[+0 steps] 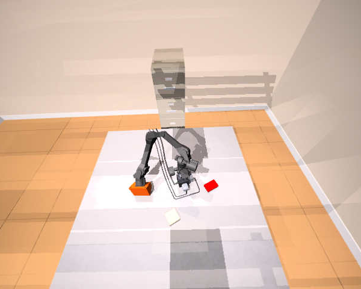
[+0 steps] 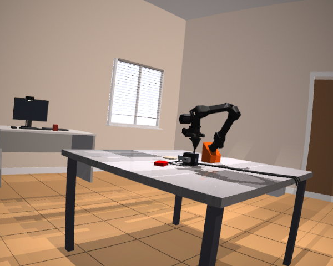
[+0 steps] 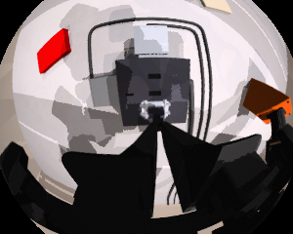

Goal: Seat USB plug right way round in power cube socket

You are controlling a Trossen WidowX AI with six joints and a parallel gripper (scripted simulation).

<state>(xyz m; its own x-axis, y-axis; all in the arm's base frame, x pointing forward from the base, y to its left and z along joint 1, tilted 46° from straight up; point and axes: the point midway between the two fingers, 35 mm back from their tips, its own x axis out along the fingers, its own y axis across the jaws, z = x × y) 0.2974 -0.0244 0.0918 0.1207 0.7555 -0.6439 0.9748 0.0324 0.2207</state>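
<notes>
My gripper tip is 2 cm above the USB plug. Also, from my gripper tip: pad 10 cm behind, 26 cm to the right, 10 cm below; red block 22 cm ahead, 9 cm to the right, 10 cm below.
</notes>
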